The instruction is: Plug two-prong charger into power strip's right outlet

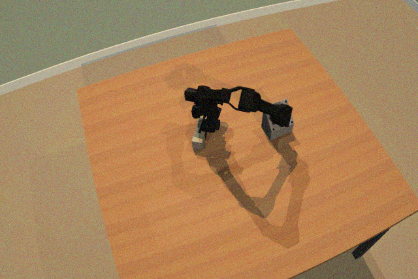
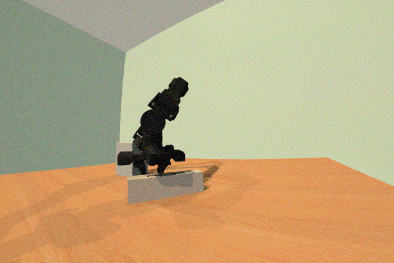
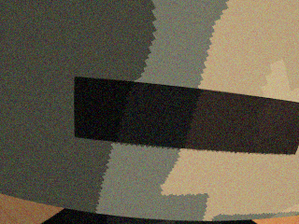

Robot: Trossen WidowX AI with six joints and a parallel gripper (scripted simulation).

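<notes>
Right now the black two-prong charger is 10 mm ahead of my gripper tip, 10 mm to the right of it and 10 mm above it.
</notes>
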